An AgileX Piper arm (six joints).
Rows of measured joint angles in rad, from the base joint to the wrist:
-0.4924 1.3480 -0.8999 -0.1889 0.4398 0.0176
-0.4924 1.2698 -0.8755 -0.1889 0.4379 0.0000
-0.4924 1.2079 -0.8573 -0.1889 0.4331 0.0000
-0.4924 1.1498 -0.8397 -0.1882 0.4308 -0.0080
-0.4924 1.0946 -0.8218 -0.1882 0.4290 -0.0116
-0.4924 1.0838 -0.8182 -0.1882 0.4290 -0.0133
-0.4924 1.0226 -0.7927 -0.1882 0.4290 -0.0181
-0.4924 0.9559 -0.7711 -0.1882 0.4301 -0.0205
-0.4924 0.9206 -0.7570 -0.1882 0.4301 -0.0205
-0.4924 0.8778 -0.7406 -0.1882 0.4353 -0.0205
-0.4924 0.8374 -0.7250 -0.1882 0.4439 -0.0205
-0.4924 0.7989 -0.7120 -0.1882 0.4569 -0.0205
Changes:
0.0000 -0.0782 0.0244 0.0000 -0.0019 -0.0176
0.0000 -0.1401 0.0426 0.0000 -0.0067 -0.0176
0.0000 -0.1982 0.0602 0.0007 -0.0090 -0.0256
0.0000 -0.2534 0.0781 0.0007 -0.0108 -0.0292
0.0000 -0.2642 0.0817 0.0007 -0.0108 -0.0309
0.0000 -0.3254 0.1072 0.0007 -0.0108 -0.0357
0.0000 -0.3921 0.1288 0.0007 -0.0097 -0.0381
0.0000 -0.4274 0.1429 0.0007 -0.0097 -0.0381
0.0000 -0.4702 0.1593 0.0007 -0.0045 -0.0381
0.0000 -0.5106 0.1749 0.0007 0.0041 -0.0381
0.0000 -0.5491 0.1879 0.0007 0.0171 -0.0381

